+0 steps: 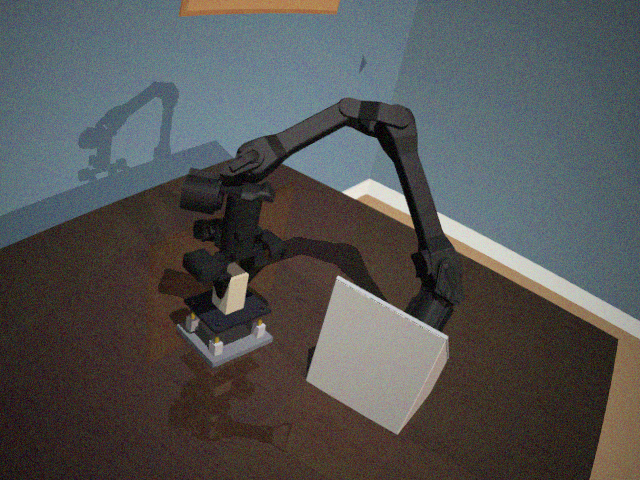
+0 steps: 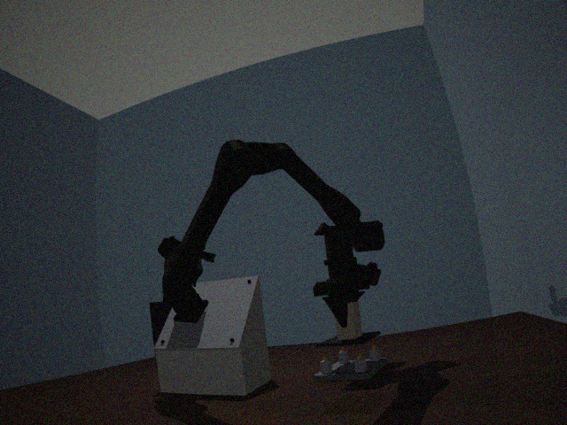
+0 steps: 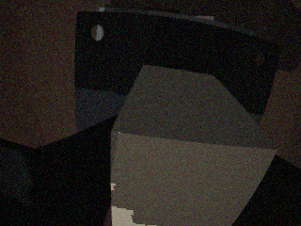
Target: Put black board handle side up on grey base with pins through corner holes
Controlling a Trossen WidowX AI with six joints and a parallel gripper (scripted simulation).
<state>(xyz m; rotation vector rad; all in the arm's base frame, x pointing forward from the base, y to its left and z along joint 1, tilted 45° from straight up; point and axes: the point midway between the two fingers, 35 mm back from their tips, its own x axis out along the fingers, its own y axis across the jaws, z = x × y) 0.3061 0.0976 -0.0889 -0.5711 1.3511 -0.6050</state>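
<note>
Right now my gripper tip is 100 mm above the grey base. Round my gripper tip: flat black board 10 mm below.
</note>
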